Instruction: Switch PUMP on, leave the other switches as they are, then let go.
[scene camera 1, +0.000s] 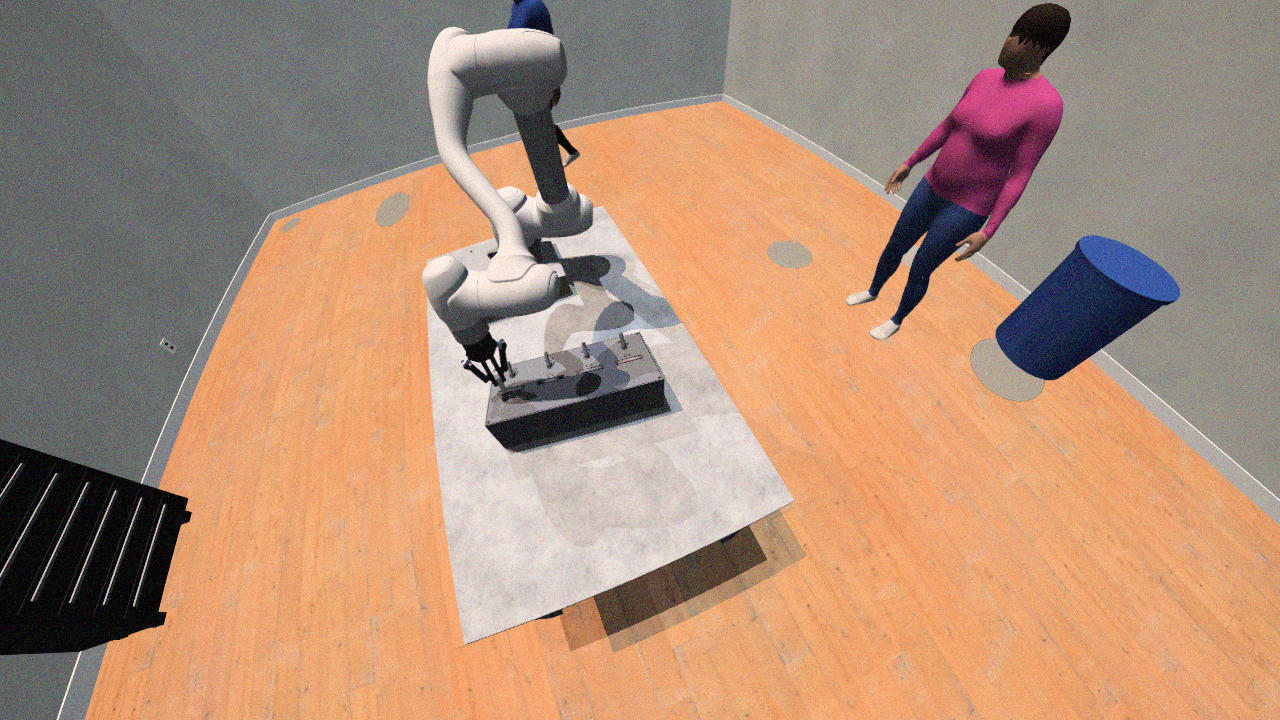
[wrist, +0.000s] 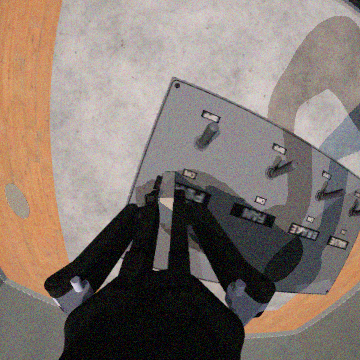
In view: my gripper (scene camera 1: 504, 389) and a grey switch box (scene camera 1: 575, 391).
My gripper also shows in the wrist view (wrist: 169, 182). The grey switch box also shows in the wrist view (wrist: 280, 225).
